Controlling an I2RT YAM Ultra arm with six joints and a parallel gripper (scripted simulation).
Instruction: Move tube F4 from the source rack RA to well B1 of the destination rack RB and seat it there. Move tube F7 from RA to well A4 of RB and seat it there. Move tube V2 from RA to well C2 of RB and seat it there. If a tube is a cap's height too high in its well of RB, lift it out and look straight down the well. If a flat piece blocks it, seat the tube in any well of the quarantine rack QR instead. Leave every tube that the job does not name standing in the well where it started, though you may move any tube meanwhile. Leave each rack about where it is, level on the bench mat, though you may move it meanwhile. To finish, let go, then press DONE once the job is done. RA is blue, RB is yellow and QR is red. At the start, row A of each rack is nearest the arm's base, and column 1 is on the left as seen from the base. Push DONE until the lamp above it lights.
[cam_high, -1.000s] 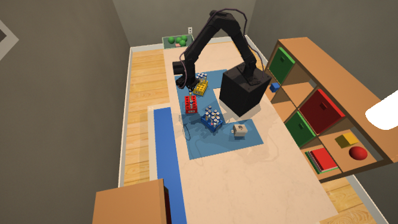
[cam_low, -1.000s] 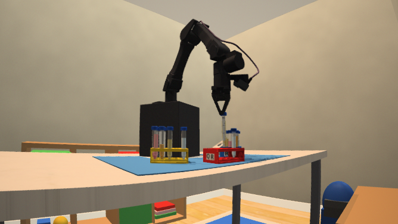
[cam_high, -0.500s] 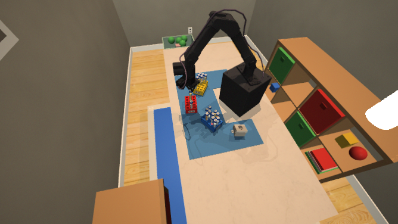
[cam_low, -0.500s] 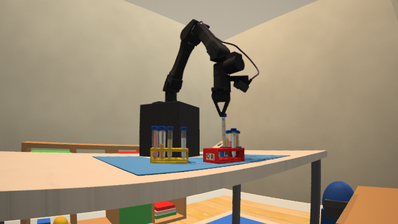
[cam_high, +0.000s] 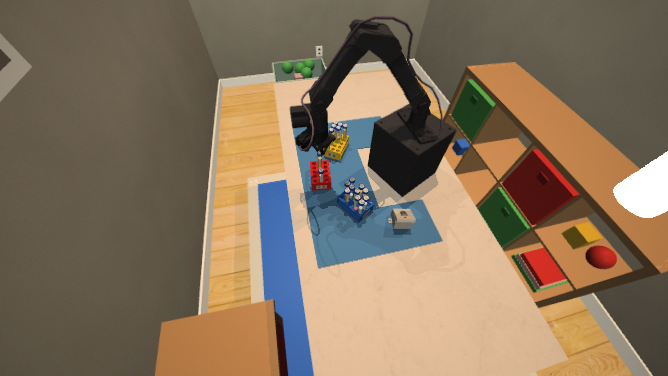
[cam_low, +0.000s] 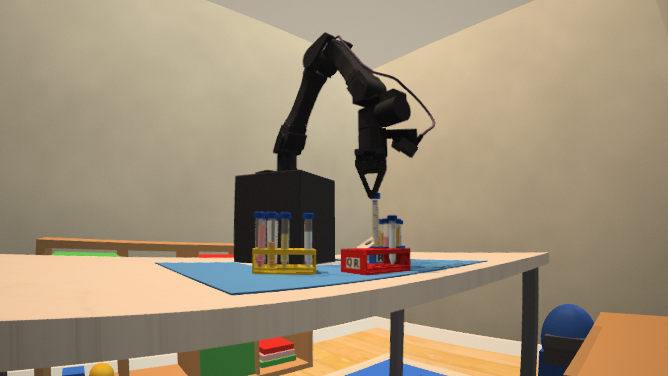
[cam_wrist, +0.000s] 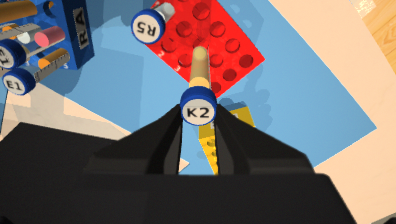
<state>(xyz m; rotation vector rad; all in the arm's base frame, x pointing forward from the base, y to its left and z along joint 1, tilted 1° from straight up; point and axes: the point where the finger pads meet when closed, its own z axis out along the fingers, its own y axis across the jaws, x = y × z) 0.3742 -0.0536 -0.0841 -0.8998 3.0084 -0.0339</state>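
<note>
My gripper is now 10 mm short of the tube and 60 mm above it. From my hand the other things lie so: red rack: 10 mm ahead, 140 mm below; tube R8: 70 mm behind, 130 mm to the right, 100 mm below; rack RB: 120 mm behind, 150 mm to the right, 140 mm below.
</note>
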